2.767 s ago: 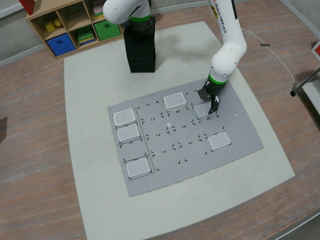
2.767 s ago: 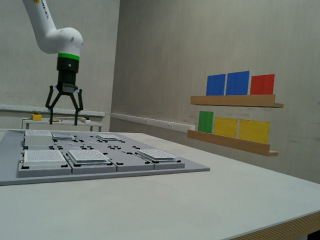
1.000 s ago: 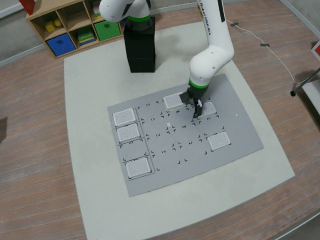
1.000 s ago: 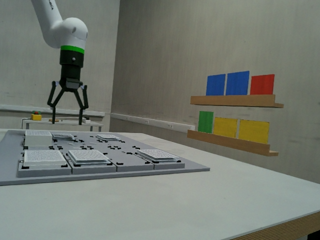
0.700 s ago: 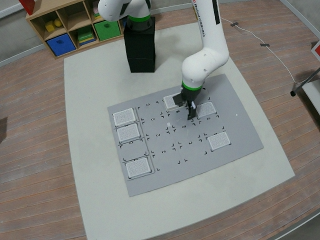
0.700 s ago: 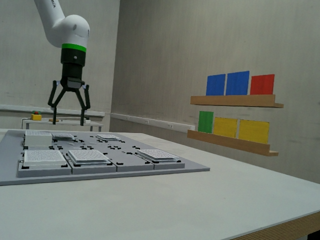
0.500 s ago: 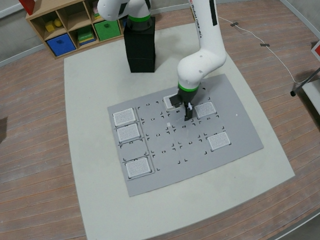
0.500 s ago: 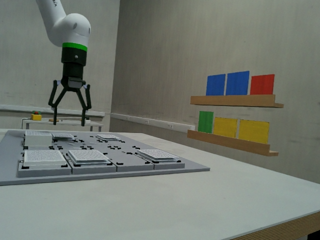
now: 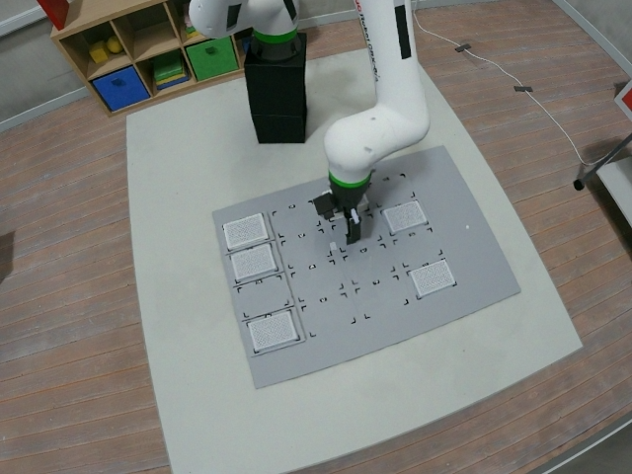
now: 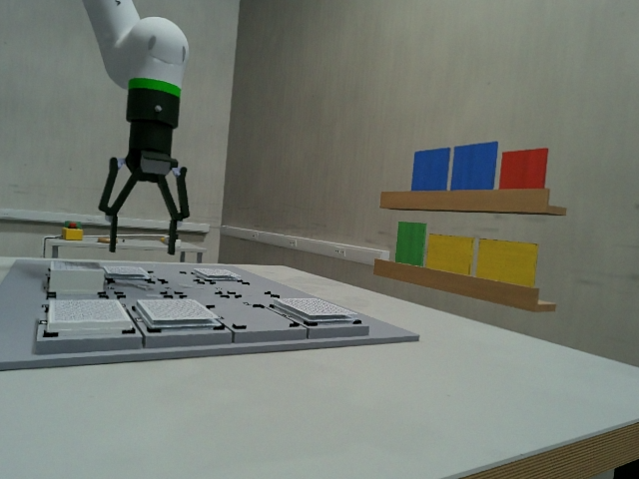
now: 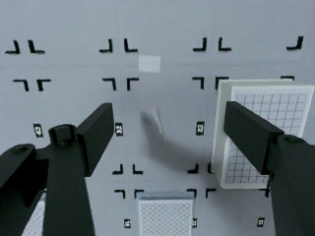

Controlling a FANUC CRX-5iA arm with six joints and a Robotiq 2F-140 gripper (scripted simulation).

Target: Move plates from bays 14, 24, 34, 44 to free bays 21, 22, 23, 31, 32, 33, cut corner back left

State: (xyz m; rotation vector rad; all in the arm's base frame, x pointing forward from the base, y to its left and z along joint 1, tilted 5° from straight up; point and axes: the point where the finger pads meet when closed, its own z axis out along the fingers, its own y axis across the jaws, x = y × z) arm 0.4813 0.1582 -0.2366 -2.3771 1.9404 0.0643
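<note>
My gripper is now 110 mm past the sealed deep-well block, 80 mm above it and 20 mm to the right of it. From my hand the other things lie so: sealed plate (250 mm to the left, 170 mm ahead, 90 mm below).
</note>
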